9 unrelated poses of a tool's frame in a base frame.
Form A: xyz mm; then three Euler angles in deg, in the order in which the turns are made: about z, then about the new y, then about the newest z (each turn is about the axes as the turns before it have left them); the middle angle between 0 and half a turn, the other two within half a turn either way.
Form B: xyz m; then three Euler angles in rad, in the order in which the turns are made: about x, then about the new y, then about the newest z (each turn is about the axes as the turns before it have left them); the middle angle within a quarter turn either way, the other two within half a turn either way. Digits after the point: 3 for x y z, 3 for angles.
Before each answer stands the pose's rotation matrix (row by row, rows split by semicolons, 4 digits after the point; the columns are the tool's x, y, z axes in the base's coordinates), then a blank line. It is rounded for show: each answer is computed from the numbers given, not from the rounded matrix.
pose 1, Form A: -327 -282 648 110.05 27.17 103.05
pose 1, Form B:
-0.8463 0.5092 -0.1566; -0.5227 -0.7367 0.4290; 0.1031 0.4448 0.8897

-0.327 -0.282 0.648 -0.449 -0.157 -2.600
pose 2, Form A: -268 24 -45 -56.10 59.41 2.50
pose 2, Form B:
0.3198 0.8168 0.4801; -0.3977 0.5756 -0.7145; -0.8600 0.0375 0.5089

-0.268 0.024 -0.045 0.952 0.501 -1.198
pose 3, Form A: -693 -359 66 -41.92 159.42 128.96
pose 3, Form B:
0.9575 0.1216 0.2616; 0.1853 -0.9542 -0.2348; 0.2210 0.2733 -0.9362

-0.693 -0.359 0.066 2.896 0.265 -0.126
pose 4, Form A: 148 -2 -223 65.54 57.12 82.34
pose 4, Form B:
-0.8722 -0.3441 0.3477; 0.4762 -0.4346 0.7644; -0.1119 0.8323 0.5429

0.148 -0.002 -0.223 -0.953 0.355 2.766
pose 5, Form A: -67 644 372 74.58 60.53 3.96
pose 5, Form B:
0.0639 -0.9707 0.2315; 0.4915 0.2325 0.8393; -0.8685 0.0601 0.4920

-0.067 0.644 0.372 -1.041 0.234 1.505
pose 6, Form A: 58 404 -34 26.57 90.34 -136.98
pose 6, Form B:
0.3090 0.3234 0.8944; -0.6083 -0.6557 0.4473; 0.7311 -0.6822 -0.0059

0.058 0.404 -0.034 -1.584 1.107 -0.808
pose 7, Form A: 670 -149 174 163.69 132.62 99.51
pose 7, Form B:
-0.3843 -0.5946 -0.7062; -0.9151 0.3461 0.2067; 0.1216 0.7257 -0.6771

0.670 -0.149 0.174 -2.845 -0.784 2.145
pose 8, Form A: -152 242 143 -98.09 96.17 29.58
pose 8, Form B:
0.5019 0.8535 -0.1399; 0.0231 -0.1749 -0.9843; -0.8646 0.4908 -0.1075

-0.152 0.242 0.143 1.680 -0.140 -1.039
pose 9, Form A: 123 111 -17 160.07 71.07 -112.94
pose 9, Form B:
0.4328 -0.1480 -0.8893; 0.8227 0.4683 0.3224; 0.3687 -0.8711 0.3244

0.123 0.111 -0.017 -0.782 -1.096 0.330
